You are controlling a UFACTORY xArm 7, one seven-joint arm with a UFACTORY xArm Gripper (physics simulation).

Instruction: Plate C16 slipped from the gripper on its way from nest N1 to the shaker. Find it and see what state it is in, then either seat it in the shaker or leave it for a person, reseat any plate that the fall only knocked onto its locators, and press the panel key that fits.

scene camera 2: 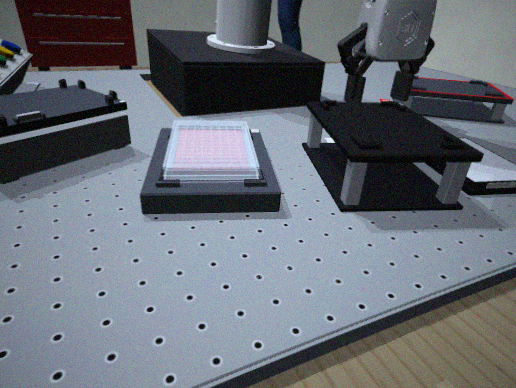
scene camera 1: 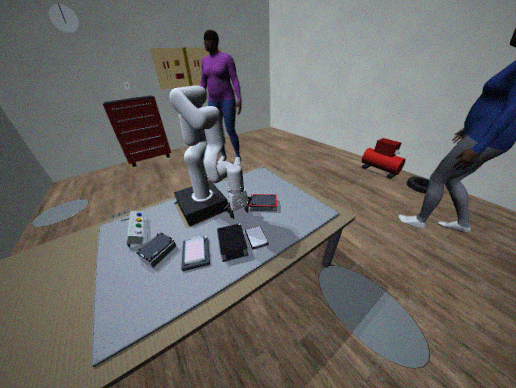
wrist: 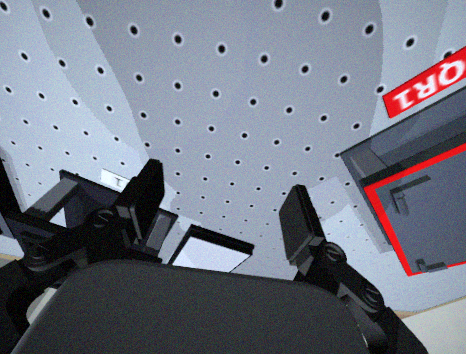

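Where they show: gripper, fingertip midpoint: (scene camera 2: 375,101) (scene camera 1: 239,214) (wrist: 226,188); arm's base at its link origin: (scene camera 2: 241,46) (scene camera 1: 202,195).
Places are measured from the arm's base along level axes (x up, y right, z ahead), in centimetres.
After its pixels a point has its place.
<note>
My gripper (scene camera 1: 240,212) {y -10.2, x -4.4, z 25.4 cm} (scene camera 2: 378,92) {y -10.2, x -4.4, z 25.4 cm} (wrist: 226,188) {y -10.2, x -4.4, z 25.4 cm} is open and empty above the table, between the black raised stand and the red-edged stand. The raised stand (scene camera 1: 232,242) {y 4.6, x -2.0, z 41.9 cm} (scene camera 2: 395,127) {y 2.9, x -2.0, z 40.4 cm}, nest N1 by its partly hidden label (wrist: 117,180) {y 0.3, x -7.6, z 29.5 cm}, has a bare top. A clear-lidded plate with pink wells (scene camera 1: 195,249) {y 19.5, x -4.1, z 32.7 cm} (scene camera 2: 212,150) {y 20.8, x -4.1, z 34.3 cm} lies upright on a low dark nest (scene camera 1: 195,266) {y 23.0, x -6.4, z 39.4 cm} (scene camera 2: 210,202) {y 23.1, x -6.6, z 39.3 cm}; I cannot tell whether it is fully seated. The dark shaker (scene camera 1: 156,248) {y 34.1, x -2.3, z 21.9 cm} (scene camera 2: 65,137) {y 32.6, x -4.7, z 24.4 cm} carries no plate. The panel (scene camera 1: 136,227) {y 39.0, x -0.3, z 4.6 cm} has coloured keys. I cannot identify plate C16.
The red-edged stand QR1 (scene camera 1: 263,201) {y -27.7, x -3.9, z 25.5 cm} (scene camera 2: 460,89) {y -28.6, x -3.8, z 26.6 cm} (wrist: 430,210) {y -24.2, x -3.8, z 24.5 cm} is bare on top. A flat white-topped pad (scene camera 1: 257,237) {y -8.3, x -6.4, z 43.8 cm} (scene camera 2: 492,172) {y -6.8, x -6.4, z 46.4 cm} (wrist: 212,255) {y -9.6, x -6.4, z 39.5 cm} lies beside N1. The black arm base (scene camera 1: 200,204) {y 4.7, x -0.3, z 7.0 cm} (scene camera 2: 250,87) {y 4.0, x -4.5, z 11.3 cm} stands behind. One person (scene camera 1: 220,80) stands behind the arm, another (scene camera 1: 492,115) at right.
</note>
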